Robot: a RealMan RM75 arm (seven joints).
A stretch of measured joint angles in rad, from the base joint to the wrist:
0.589 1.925 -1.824 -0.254 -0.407 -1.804 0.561
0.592 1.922 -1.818 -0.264 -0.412 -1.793 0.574
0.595 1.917 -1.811 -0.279 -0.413 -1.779 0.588
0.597 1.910 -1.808 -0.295 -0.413 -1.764 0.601
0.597 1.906 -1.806 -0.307 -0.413 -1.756 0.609
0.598 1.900 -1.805 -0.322 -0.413 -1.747 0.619
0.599 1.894 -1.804 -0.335 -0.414 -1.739 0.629
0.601 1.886 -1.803 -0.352 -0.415 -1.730 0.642
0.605 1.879 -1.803 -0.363 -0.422 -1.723 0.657
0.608 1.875 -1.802 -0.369 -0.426 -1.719 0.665
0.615 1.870 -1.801 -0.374 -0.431 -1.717 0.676
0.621 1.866 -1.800 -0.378 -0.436 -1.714 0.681
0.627 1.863 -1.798 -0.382 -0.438 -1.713 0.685
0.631 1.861 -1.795 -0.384 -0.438 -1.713 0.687
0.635 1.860 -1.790 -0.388 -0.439 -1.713 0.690
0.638 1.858 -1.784 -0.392 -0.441 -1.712 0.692
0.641 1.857 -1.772 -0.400 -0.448 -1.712 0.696
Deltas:
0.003 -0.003 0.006 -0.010 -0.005 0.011 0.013
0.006 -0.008 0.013 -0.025 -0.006 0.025 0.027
0.008 -0.015 0.016 -0.041 -0.006 0.040 0.040
0.008 -0.019 0.018 -0.053 -0.006 0.048 0.048
0.009 -0.025 0.019 -0.068 -0.006 0.057 0.058
0.010 -0.031 0.020 -0.081 -0.007 0.065 0.068
0.012 -0.039 0.021 -0.098 -0.008 0.074 0.081
0.016 -0.046 0.021 -0.109 -0.015 0.081 0.096
0.019 -0.050 0.022 -0.115 -0.019 0.085 0.104
0.026 -0.055 0.023 -0.120 -0.024 0.087 0.115
0.032 -0.059 0.024 -0.124 -0.029 0.090 0.120
0.038 -0.062 0.026 -0.128 -0.031 0.091 0.124
0.042 -0.064 0.029 -0.130 -0.031 0.091 0.126
0.046 -0.065 0.034 -0.134 -0.032 0.091 0.129
0.049 -0.067 0.040 -0.138 -0.034 0.092 0.131
0.052 -0.068 0.052 -0.146 -0.041 0.092 0.135

